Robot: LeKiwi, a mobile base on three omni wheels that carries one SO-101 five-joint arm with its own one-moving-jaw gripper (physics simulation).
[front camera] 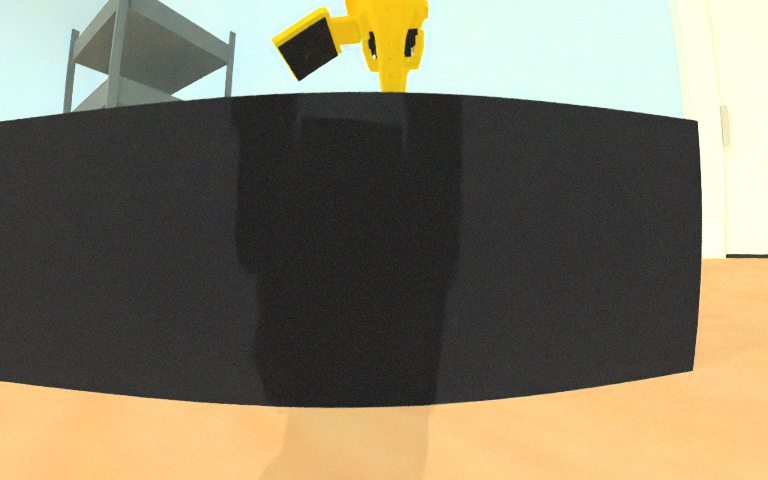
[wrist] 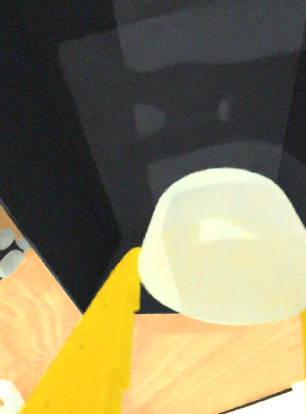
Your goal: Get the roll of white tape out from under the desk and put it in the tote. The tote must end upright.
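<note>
My gripper is shut on the roll of white tape, with a yellow jaw pressing on each side of it in the wrist view. The right jaw shows only as a sliver at the picture's edge. The black tote stands upright close in front, its wall spanning much of the front view. In that view the gripper reaches down behind the tote's top edge, which hides its tips, and the tape does not show. In the wrist view the tape is drawn against the tote's dark surfaces. Exact height is unclear.
A grey shelf cart stands behind the tote at the left. A pale door is at the right. Wooden floor lies around the tote. Part of a wheel with pale rollers shows at the wrist view's left edge.
</note>
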